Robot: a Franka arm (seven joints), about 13 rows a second.
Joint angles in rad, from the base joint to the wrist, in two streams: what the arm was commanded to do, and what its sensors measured. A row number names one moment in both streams.
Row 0, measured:
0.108 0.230 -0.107 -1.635 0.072 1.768 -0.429
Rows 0 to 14, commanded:
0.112 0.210 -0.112 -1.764 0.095 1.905 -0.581
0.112 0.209 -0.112 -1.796 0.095 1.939 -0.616
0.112 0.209 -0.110 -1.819 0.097 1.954 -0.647
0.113 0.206 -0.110 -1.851 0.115 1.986 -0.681
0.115 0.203 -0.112 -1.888 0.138 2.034 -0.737
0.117 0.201 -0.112 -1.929 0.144 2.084 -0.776
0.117 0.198 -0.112 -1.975 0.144 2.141 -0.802
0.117 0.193 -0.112 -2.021 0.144 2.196 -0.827
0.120 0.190 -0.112 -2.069 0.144 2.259 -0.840
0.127 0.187 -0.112 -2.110 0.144 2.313 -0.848
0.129 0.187 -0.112 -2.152 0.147 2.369 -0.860
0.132 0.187 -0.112 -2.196 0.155 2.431 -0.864
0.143 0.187 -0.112 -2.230 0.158 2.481 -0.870
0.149 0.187 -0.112 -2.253 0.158 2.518 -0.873
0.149 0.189 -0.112 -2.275 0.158 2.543 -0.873
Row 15, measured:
0.136 0.230 -0.106 -2.206 0.123 2.491 -0.845
